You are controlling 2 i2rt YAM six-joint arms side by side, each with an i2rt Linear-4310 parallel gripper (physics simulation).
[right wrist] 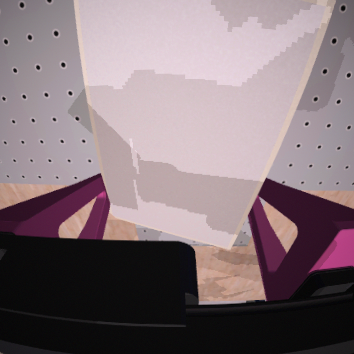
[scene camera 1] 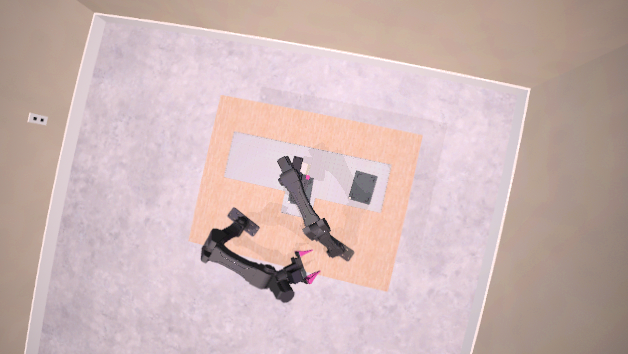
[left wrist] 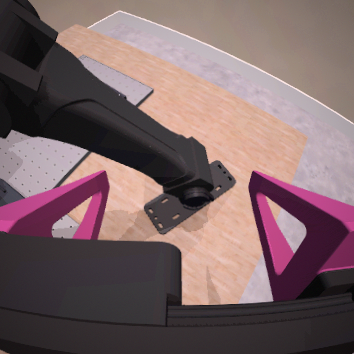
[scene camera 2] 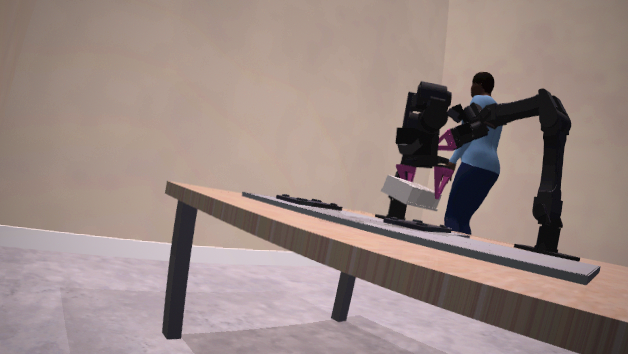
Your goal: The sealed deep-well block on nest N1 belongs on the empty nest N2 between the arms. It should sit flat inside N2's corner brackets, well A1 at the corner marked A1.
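Places are measured from the left arm's base along level axes (x ahead, y left, z up), in centimetres.
Pixels of known places: left gripper, fingertip midpoint: (scene camera 1: 316, 260) (left wrist: 178, 178); right gripper, fingertip midpoint: (right wrist: 177, 178); left arm's base, link origin: (scene camera 1: 243, 221) (scene camera 2: 545, 254); right arm's base, link origin: (left wrist: 191, 194).
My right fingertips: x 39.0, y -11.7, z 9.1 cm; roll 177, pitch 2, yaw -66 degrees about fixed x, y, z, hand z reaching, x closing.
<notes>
For each thing: its top centre in the pictures, then the offset to it from my right fingertips. Level surfaces: height alone.
- sealed deep-well block, top centre: (right wrist: 184, 167) (scene camera 2: 415, 180) (scene camera 1: 298, 173) dx +3.4, dy +1.1, dz +3.6 cm
- nest N2, top centre: (scene camera 2: 419, 221) (scene camera 1: 300, 190) dx -3.9, dy -4.3, dz -6.0 cm
- Nest N1, top centre: (scene camera 2: 310, 198) (scene camera 1: 363, 187) dx +18.3, dy -31.1, dz -6.0 cm
- grey perforated board, surface height: dz -7.8 cm
The sealed deep-well block (scene camera 2: 411, 193) (right wrist: 190, 120) is a pale box, held in the air above nest N2 (scene camera 1: 308, 187) (scene camera 2: 416, 225). It looks skewed to the nest, with a gap below it. My right gripper (scene camera 2: 422, 189) (right wrist: 177, 178) is shut on the block, a pink finger at each side. Nest N2 is a dark plate, partly hidden by the right arm in scene camera 1. Nest N1 (scene camera 1: 363, 187) (scene camera 2: 310, 202) is a dark plate with nothing on it. My left gripper (scene camera 1: 315, 261) is open and empty, near the table's lower edge in scene camera 1. The A1 marks cannot be read.
A grey perforated board (scene camera 1: 255, 155) (scene camera 2: 540, 262) (right wrist: 30, 80) lies on the wooden table (scene camera 1: 400, 150) (scene camera 2: 240, 215) under the nests. The right arm (scene camera 1: 302, 200) reaches over N2. The right arm's base (left wrist: 190, 200) stands beyond the left fingers. A person (scene camera 2: 482, 135) stands behind the table.
</notes>
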